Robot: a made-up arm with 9 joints. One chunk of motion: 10 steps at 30 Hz.
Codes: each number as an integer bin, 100 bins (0 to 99) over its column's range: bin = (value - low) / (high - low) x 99, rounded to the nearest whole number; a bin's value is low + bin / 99 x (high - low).
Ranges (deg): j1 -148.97..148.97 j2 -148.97..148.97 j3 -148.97..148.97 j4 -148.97..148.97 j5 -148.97..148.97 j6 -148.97..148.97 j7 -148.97..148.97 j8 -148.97..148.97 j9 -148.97..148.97
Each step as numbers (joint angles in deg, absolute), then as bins.
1 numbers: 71.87 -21.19 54.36 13.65 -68.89 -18.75 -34.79 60.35 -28.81
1 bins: 73 42 68 54 27 43 38 70 40
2 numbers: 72.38 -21.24 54.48 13.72 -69.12 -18.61 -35.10 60.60 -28.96
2 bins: 74 42 68 54 27 43 38 70 40
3 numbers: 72.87 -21.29 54.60 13.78 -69.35 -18.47 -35.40 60.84 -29.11
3 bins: 74 42 68 54 26 43 38 70 40
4 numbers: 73.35 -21.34 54.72 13.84 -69.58 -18.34 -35.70 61.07 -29.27
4 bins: 74 42 68 54 26 43 38 70 40
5 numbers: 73.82 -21.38 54.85 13.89 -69.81 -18.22 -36.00 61.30 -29.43
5 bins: 74 42 68 54 26 43 38 70 40
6 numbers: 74.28 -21.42 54.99 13.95 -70.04 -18.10 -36.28 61.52 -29.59
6 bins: 74 42 68 54 26 43 37 70 40
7 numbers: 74.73 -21.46 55.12 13.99 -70.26 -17.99 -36.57 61.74 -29.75
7 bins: 74 42 68 54 26 44 37 70 40
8 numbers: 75.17 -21.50 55.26 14.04 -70.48 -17.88 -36.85 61.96 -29.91
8 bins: 74 42 68 54 26 44 37 70 40
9 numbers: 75.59 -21.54 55.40 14.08 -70.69 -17.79 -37.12 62.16 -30.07
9 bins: 75 42 68 54 26 44 37 70 40
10 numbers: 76.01 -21.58 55.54 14.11 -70.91 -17.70 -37.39 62.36 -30.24
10 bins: 75 42 68 54 26 44 37 70 39
